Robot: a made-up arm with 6 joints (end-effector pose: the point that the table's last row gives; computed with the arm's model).
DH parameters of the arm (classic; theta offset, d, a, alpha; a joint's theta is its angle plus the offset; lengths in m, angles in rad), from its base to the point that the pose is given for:
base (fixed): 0.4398 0 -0.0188 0
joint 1: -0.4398 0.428 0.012 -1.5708
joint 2: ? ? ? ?
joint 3: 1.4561 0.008 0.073 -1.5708
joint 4: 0 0.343 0.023 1.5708
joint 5: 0 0.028 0.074 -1.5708
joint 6: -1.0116 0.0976 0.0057 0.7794
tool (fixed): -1.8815 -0.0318 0 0
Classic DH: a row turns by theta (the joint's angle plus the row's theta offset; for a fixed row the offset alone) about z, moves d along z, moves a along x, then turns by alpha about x.
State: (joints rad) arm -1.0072 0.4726 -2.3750 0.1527 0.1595 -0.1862
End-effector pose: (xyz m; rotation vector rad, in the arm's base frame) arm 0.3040 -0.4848 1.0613 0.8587 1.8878 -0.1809
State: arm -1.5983 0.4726 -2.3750 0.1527 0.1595 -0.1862
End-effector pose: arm -0.0162 -0.5828 1.0613 1.3981 1.5861 -0.5385
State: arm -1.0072 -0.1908 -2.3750 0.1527 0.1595 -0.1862
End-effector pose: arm 0.0319 -0.0543 1.2734 0.4666 1.3996 -0.4975
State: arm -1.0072 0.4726 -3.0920 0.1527 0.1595 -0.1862
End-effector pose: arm 0.1481 -0.2381 1.2138 0.4355 1.3582 -0.5196
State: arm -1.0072 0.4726 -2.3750 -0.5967 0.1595 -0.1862
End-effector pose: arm 0.3711 -0.4559 1.0280 0.8212 2.1778 -1.0063
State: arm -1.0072 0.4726 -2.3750 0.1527 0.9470 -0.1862
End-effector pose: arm 0.3471 -0.5280 0.9898 1.1977 2.4628 0.3478
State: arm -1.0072 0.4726 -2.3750 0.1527 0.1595 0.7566
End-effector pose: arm 0.2925 -0.4954 1.0473 0.9257 1.2577 0.6781
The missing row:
joint 2: -1.4561 0 0.3845 0
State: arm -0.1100 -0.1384 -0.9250 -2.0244 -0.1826 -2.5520
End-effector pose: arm 0.3416 0.0263 0.6063 1.4629 1.4126 2.0689
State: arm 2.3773 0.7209 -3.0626 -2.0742 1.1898 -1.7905
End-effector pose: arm -0.4188 0.4224 1.0202 -0.6148 0.6897 -1.8779
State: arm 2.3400 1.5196 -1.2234 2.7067 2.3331 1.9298
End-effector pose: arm -0.3407 0.2838 0.0421 -1.9231 0.0384 1.0975
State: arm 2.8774 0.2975 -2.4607 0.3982 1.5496 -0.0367
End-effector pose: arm -0.5236 0.0799 1.0558 2.4519 -0.1381 0.0928
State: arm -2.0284 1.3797 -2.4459 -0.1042 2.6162 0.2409
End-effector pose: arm -0.2999 -0.6138 0.2794 -1.2903 0.1364 -1.6686
